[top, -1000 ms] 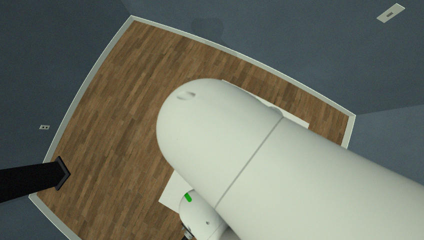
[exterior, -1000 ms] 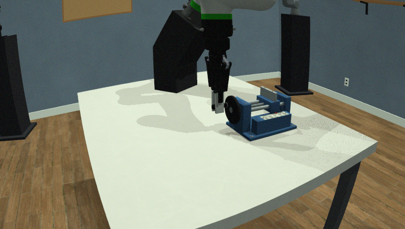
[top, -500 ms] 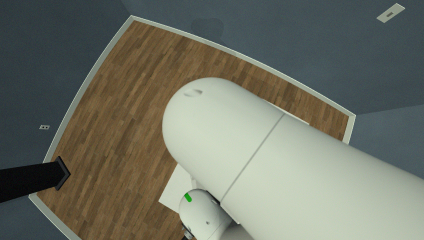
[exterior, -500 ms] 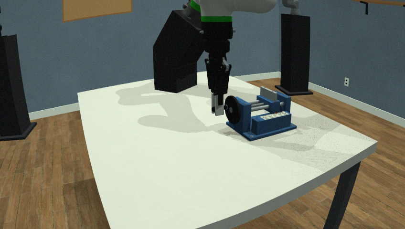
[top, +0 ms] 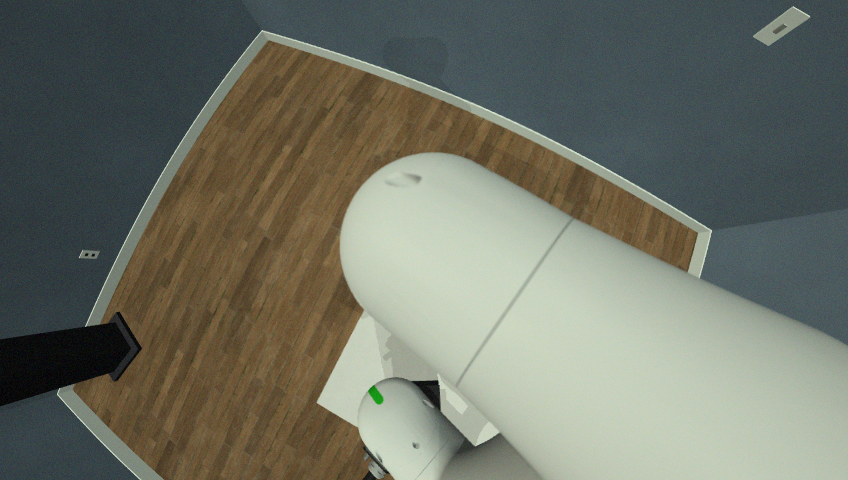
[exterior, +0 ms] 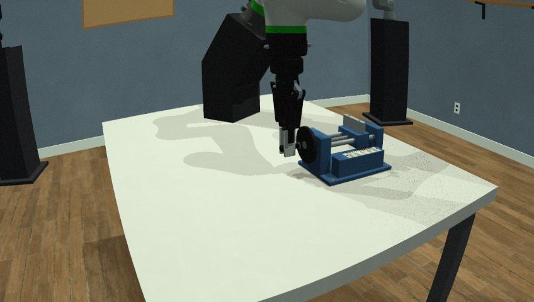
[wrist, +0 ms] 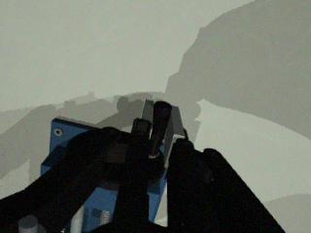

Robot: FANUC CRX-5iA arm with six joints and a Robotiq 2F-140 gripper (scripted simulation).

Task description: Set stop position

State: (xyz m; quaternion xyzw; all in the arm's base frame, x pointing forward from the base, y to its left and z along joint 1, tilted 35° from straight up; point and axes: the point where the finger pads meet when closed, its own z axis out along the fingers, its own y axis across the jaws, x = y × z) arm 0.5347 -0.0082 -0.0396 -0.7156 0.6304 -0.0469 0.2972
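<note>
The handwheel lies 2 cm to the left of my hand and 1 cm below it. Also, from my hand: stop block 18 cm to the left, 1 cm above.
</note>
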